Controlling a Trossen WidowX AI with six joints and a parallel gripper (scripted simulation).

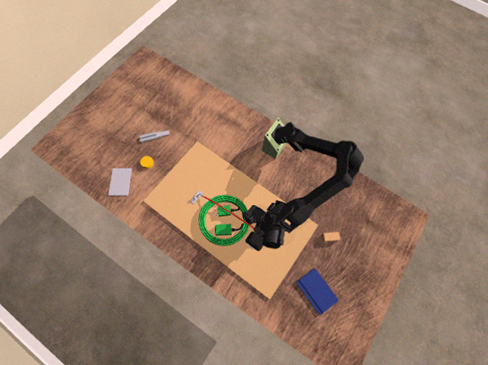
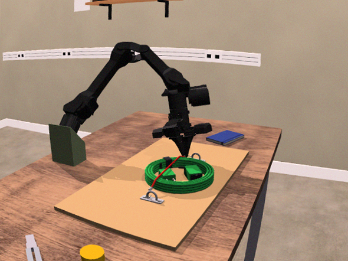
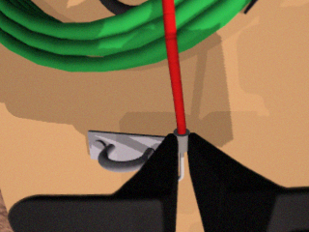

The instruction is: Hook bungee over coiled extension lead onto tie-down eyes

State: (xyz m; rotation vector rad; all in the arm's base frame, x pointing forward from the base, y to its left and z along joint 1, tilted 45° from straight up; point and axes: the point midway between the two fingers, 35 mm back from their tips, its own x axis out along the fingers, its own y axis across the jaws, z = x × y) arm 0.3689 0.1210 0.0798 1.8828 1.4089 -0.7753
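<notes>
Now: hand 140 mm to the left of the extension lead, 40 mm short of it and 30 mm above it. Also, from my hand: wooden block (240 mm to the left, 130 mm behind, 40 mm below); then yellow disc (560 mm to the right, 50 mm below, 10 mm ahead); then grey plate (600 mm to the right, 130 mm ahead, 50 mm below).
</notes>
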